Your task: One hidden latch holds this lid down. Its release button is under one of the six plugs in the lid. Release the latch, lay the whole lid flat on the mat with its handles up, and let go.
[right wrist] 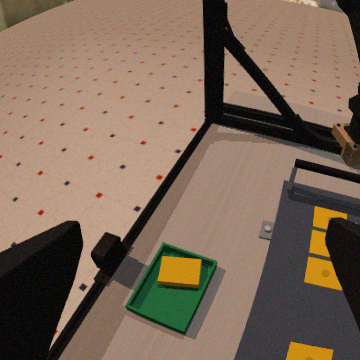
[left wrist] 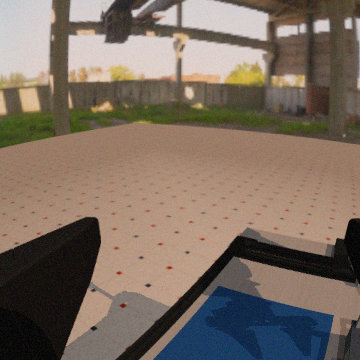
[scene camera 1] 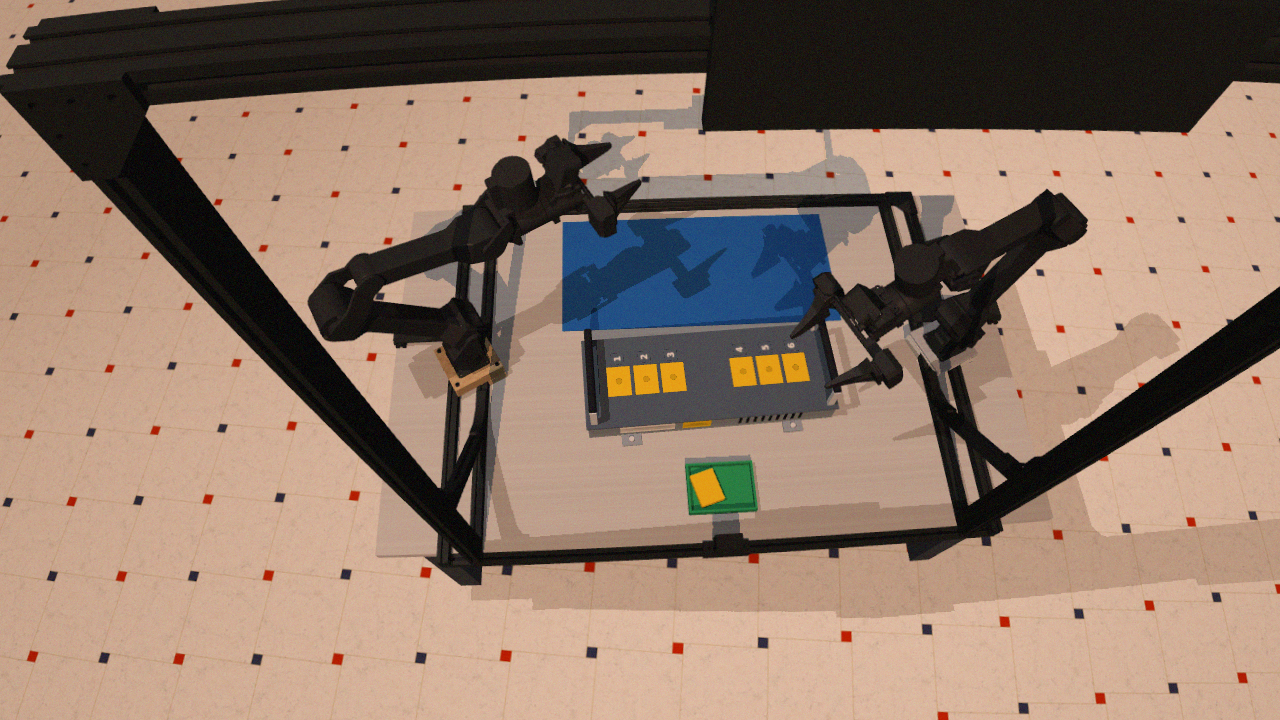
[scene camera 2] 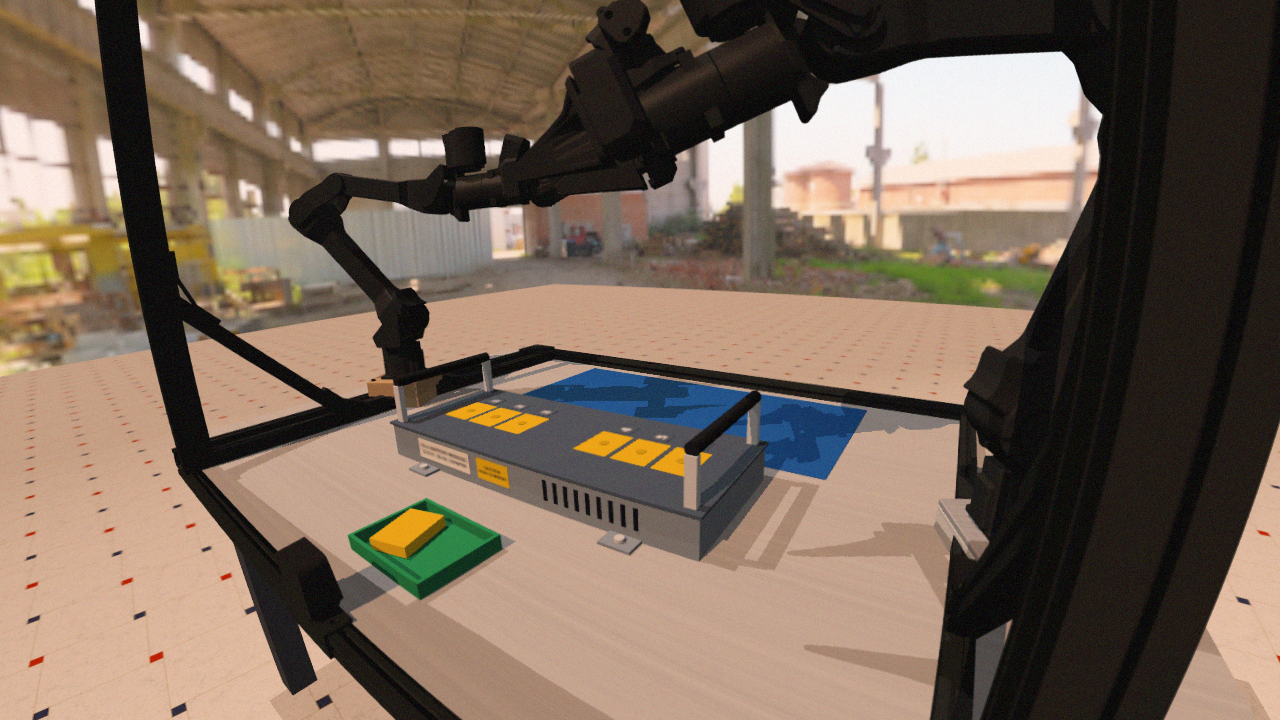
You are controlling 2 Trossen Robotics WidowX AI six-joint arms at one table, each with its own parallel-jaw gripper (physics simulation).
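Seen in the pictures: left gripper, fingertip midpoint: (left wrist: 229, 232) (scene camera 1: 625, 162); right gripper, fingertip midpoint: (right wrist: 207, 233) (scene camera 1: 807, 362) (scene camera 2: 538, 184); left arm's base at its link origin: (right wrist: 359, 134) (scene camera 1: 467, 357); right arm's base at its link origin: (scene camera 1: 944, 342).
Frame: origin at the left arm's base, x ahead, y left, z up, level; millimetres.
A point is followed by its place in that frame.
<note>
The dark grey lid (scene camera 1: 708, 358) {x 383, y -237, z 2 mm} (scene camera 2: 562, 434) {x 368, y -270, z 2 mm} (right wrist: 280, 300) {x 333, y -310, z 2 mm} sits level on its grey box. Six yellow plugs are in it, including plug 1 (scene camera 1: 618, 381) {x 216, y -191, z 2 mm}, plug 3 (scene camera 1: 673, 377) {x 306, y -237, z 2 mm} (scene camera 2: 521, 422) {x 305, y -234, z 2 mm}, plug 4 (scene camera 1: 742, 371) {x 422, y -293, z 2 mm} (scene camera 2: 604, 443) {x 424, y -295, z 2 mm} and plug 6 (scene camera 1: 795, 367) {x 512, y -338, z 2 mm}. A black handle bar (scene camera 1: 590, 371) {x 170, y -174, z 64 mm} (scene camera 2: 443, 368) {x 175, y -177, z 59 mm} stands at its left end, another (scene camera 2: 723, 420) {x 551, y -379, z 63 mm} at its right. The blue mat (scene camera 1: 733, 313) {x 501, y -162, z -45 mm} (scene camera 2: 827, 429) {x 722, y -134, z -45 mm} (left wrist: 185, 345) {x 622, y 17, z -45 mm} lies behind the box. My left gripper (scene camera 1: 624, 164) {x 350, y 0, z 325 mm} (left wrist: 229, 232) {x 350, y 0, z 325 mm} is open, high beyond the mat's far edge. My right gripper (scene camera 1: 811, 360) {x 402, y -421, z 275 mm} (right wrist: 207, 233) {x 402, y -421, z 275 mm} is open, high above the lid's right end.
A green tray (scene camera 1: 741, 488) {x 304, y -468, z -42 mm} (scene camera 2: 452, 546) {x 300, y -444, z -42 mm} (right wrist: 170, 310) {x 310, y -453, z -42 mm} holding a loose yellow block (scene camera 1: 707, 487) {x 250, y -436, z -30 mm} (scene camera 2: 407, 531) {x 255, y -443, z -30 mm} (right wrist: 180, 271) {x 254, y -434, z -30 mm} stands in front of the box. Metal tabs (scene camera 1: 631, 438) {x 186, y -285, z -39 mm} (scene camera 1: 793, 426) {x 454, y -422, z -39 mm} project from the box's front. Black frame bars surround the table.
</note>
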